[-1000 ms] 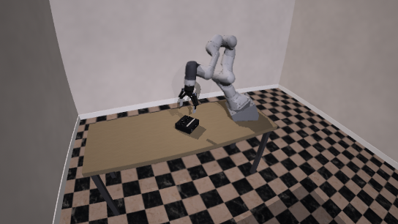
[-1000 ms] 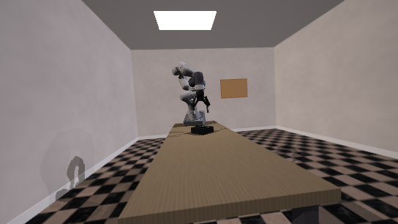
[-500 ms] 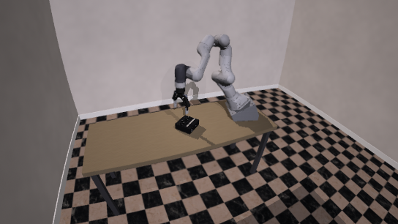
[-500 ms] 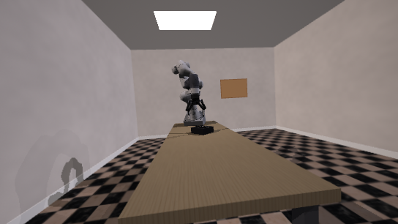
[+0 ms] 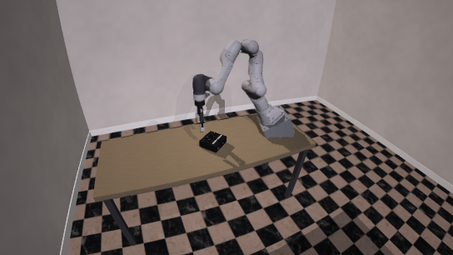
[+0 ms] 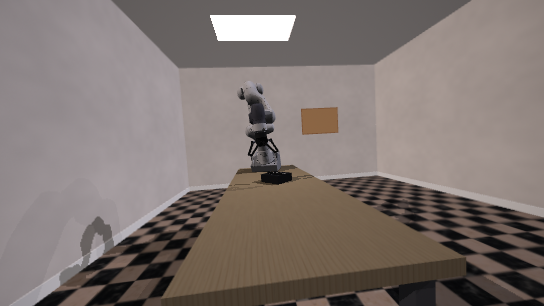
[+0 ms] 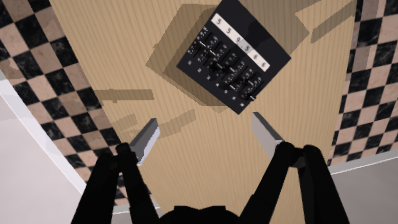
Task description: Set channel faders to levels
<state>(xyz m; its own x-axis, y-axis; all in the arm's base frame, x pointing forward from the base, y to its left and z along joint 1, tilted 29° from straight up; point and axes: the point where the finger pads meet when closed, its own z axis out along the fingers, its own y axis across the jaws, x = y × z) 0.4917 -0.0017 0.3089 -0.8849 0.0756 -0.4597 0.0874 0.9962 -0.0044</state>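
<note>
The channel fader cap lies 80 mm below my hand, 70 mm behind it and 50 mm to the left of it. The rest, counted from my hand: master fader 100 mm to the left, 80 mm below.
</note>
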